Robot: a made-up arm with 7 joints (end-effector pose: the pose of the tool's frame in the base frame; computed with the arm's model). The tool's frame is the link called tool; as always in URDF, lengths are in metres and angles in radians.
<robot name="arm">
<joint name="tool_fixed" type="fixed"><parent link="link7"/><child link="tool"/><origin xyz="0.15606 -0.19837 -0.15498" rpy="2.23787 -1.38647 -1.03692"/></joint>
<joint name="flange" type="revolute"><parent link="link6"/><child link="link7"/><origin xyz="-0.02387 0.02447 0.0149" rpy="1.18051 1.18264 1.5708"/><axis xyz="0 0 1"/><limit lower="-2.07" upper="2.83"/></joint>
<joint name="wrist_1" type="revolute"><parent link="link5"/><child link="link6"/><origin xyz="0.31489 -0.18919 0.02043" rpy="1.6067 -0.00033 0.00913"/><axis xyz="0 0 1"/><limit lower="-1.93" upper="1.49"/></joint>
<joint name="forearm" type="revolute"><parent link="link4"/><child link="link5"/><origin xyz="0.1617 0.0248 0.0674" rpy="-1.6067 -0.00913 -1.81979"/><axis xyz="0 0 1"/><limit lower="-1.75" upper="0.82"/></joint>
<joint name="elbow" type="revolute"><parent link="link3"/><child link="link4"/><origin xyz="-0.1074 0.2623 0.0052" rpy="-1.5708 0 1.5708"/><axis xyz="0 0 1"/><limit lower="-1.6" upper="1.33"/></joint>
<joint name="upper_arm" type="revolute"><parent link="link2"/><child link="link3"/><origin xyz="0.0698 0.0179 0.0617" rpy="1.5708 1.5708 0"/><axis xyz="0 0 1"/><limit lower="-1.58" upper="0.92"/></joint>
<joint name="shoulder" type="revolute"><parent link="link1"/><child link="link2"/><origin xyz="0.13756 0.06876 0.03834" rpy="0.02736 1.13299 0.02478"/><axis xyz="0 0 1"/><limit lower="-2.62" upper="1.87"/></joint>
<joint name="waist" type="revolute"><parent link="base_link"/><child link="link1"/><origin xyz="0.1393 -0.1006 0.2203" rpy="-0.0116 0.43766 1.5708"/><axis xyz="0 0 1"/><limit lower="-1.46" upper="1.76"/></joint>
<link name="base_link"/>
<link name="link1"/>
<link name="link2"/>
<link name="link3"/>
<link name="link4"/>
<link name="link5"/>
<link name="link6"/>
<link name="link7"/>
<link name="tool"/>
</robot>
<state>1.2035 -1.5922 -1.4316 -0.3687 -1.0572 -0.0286 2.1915</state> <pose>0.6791 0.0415 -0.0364 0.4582 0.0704 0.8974</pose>
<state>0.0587 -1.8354 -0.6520 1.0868 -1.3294 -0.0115 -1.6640</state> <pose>0.4043 0.4852 0.0834 -2.3052 -0.9948 0.3871</pose>
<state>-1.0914 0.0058 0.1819 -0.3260 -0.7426 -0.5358 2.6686</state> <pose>1.1033 0.2079 -0.2330 1.9100 -0.3925 0.9205</pose>
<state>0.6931 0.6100 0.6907 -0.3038 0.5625 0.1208 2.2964</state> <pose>-0.4245 0.5072 -0.0549 2.3997 0.5115 -1.5853</pose>
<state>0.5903 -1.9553 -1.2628 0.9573 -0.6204 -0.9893 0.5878</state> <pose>0.6488 -0.1279 0.1859 0.0413 -1.3218 0.3188</pose>
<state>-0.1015 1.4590 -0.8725 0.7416 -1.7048 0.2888 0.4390</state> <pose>-0.5082 0.1449 0.1899 -0.4532 -2.7423 -1.1944</pose>
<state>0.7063 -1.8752 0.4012 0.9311 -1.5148 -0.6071 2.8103</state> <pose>-0.1397 0.5910 -0.3234 0.4045 2.2833 1.6976</pose>
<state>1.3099 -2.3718 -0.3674 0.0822 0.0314 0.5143 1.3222</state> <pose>0.1996 0.3663 0.4891 1.9297 -0.3360 1.0110</pose>
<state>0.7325 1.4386 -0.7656 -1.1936 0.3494 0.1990 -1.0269</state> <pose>-0.3211 0.0264 0.3672 -1.0129 -0.0571 1.4549</pose>
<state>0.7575 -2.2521 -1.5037 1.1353 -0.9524 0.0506 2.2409</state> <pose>0.5585 0.1443 -0.0372 1.9993 0.0399 0.0487</pose>
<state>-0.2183 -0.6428 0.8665 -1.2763 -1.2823 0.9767 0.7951</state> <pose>0.2057 0.4872 0.2808 0.2472 -0.8687 0.0636</pose>
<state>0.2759 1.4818 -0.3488 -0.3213 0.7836 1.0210 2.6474</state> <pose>-0.4252 0.2569 0.0636 1.0146 0.0538 -2.6146</pose>
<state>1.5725 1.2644 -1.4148 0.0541 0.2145 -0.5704 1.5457</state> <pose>0.3860 -0.6141 -0.0848 -0.5516 1.7193 1.3918</pose>
